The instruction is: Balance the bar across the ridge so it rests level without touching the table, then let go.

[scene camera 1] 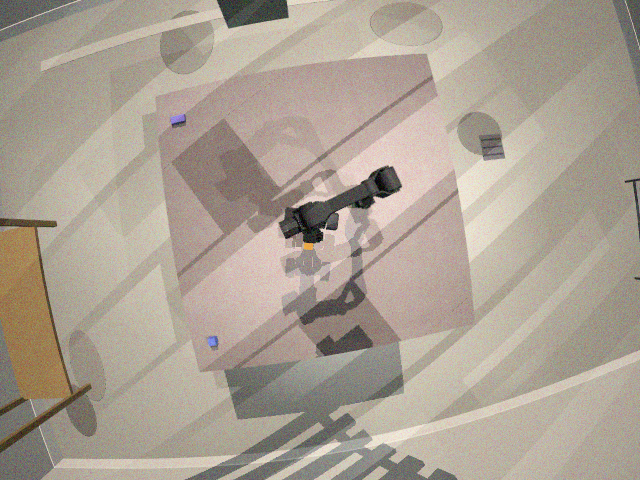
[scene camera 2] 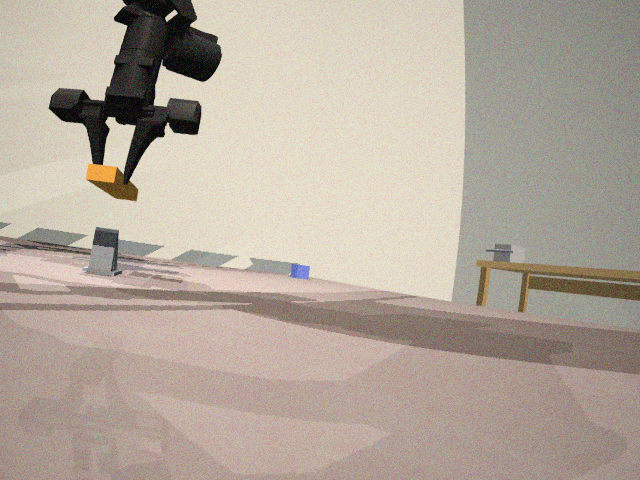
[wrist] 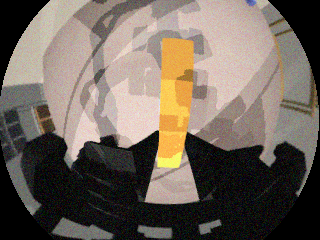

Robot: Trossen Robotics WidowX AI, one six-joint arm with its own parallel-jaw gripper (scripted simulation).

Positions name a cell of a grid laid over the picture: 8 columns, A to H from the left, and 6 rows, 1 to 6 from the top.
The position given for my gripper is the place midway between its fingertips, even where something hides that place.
My gripper (scene camera 2: B3) holds a bar (scene camera 2: B3).
The bar also shows in the wrist view (wrist: E3). My gripper is seen too in the wrist view (wrist: E4).
